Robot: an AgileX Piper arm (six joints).
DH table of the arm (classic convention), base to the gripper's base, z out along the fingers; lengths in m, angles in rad. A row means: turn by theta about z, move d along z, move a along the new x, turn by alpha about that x. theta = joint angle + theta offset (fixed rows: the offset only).
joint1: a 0; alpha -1.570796; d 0.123; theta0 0
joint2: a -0.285; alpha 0; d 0; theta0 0.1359
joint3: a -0.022; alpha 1.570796; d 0; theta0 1.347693
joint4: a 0; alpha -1.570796; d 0.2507; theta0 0
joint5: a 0; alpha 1.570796; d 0; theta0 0
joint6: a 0; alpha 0; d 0.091; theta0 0
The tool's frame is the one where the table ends.
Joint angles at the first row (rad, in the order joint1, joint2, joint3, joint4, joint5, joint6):
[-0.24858 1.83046 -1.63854 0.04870 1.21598 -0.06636]
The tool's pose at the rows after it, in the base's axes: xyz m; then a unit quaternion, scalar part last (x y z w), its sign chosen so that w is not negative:
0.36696, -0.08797, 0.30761, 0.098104, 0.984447, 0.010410, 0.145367
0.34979, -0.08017, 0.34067, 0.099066, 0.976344, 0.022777, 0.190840
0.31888, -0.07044, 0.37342, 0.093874, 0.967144, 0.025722, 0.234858
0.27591, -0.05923, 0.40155, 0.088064, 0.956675, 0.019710, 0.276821
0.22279, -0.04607, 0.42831, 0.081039, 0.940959, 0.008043, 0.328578
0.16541, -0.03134, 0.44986, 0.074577, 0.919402, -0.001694, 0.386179
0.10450, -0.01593, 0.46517, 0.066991, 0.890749, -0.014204, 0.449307
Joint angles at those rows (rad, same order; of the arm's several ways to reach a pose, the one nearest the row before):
[-0.25065 1.79379 -1.63855 0.06796 1.21782 -0.06635]
[-0.25067 1.70282 -1.63604 0.10675 1.21884 -0.06637]
[-0.25068 1.57283 -1.59393 0.12751 1.21883 -0.07309]
[-0.25067 1.41096 -1.52063 0.12979 1.21995 -0.07746]
[-0.25063 1.22273 -1.44816 0.12443 1.22485 -0.08100]
[-0.25068 1.03032 -1.39251 0.12446 1.23649 -0.08105]
[-0.25061 0.83625 -1.35544 0.12162 1.25190 -0.08099]

